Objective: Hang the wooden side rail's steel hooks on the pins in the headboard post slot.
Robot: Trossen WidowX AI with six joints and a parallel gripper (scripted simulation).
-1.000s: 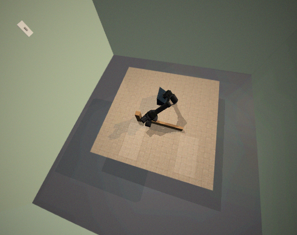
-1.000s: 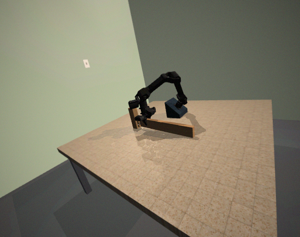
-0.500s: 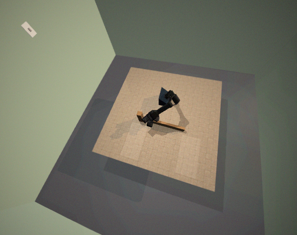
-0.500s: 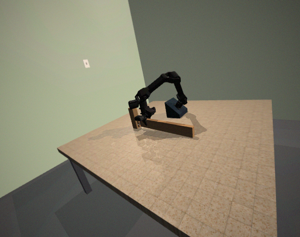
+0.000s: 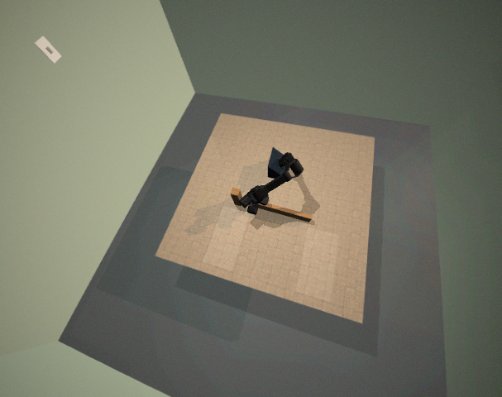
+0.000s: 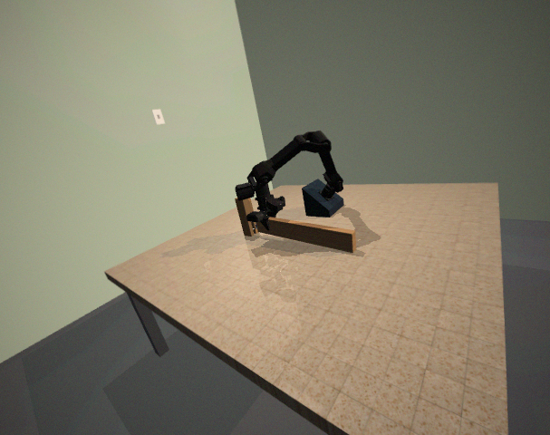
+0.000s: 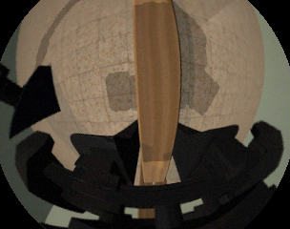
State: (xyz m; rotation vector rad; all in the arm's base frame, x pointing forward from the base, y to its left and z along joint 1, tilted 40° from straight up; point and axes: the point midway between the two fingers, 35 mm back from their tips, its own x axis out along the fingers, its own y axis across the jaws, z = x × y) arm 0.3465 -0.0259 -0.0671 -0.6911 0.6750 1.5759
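Right now my gripper tip is 130 mm to the left of the headboard post, 40 mm below it and 10 mm short of it.
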